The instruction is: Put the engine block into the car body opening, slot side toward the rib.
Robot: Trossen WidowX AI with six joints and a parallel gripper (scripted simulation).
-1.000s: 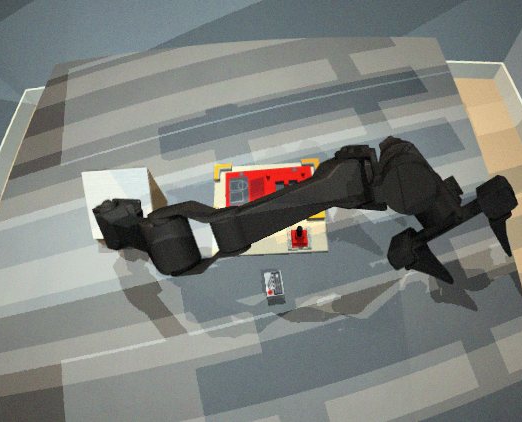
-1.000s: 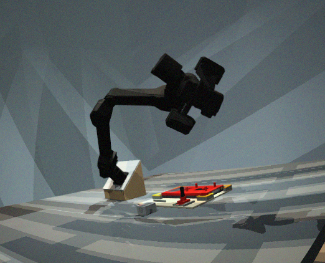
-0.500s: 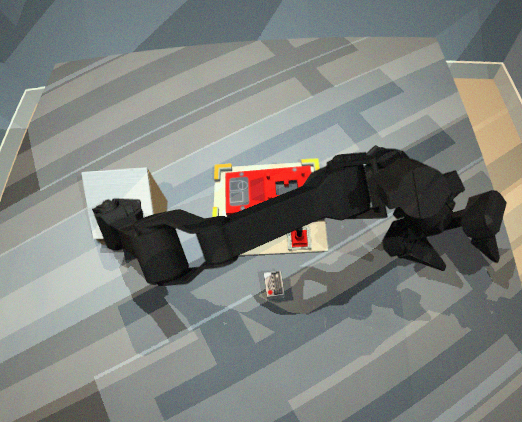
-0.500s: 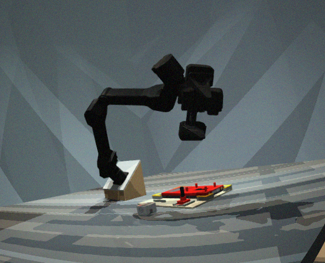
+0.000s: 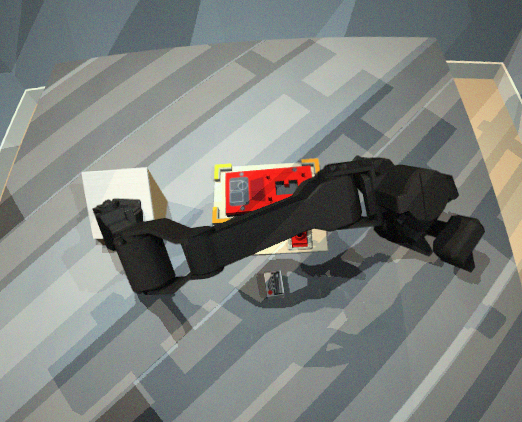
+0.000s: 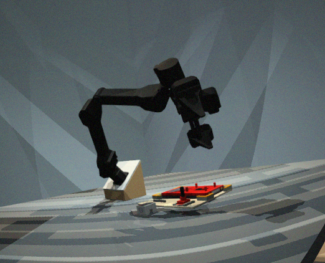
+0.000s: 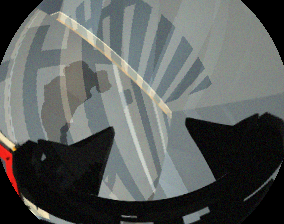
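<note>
Right now my gripper tip is 28 cm past the grey engine block, 1 cm to the right of it and 20 cm above it.
</note>
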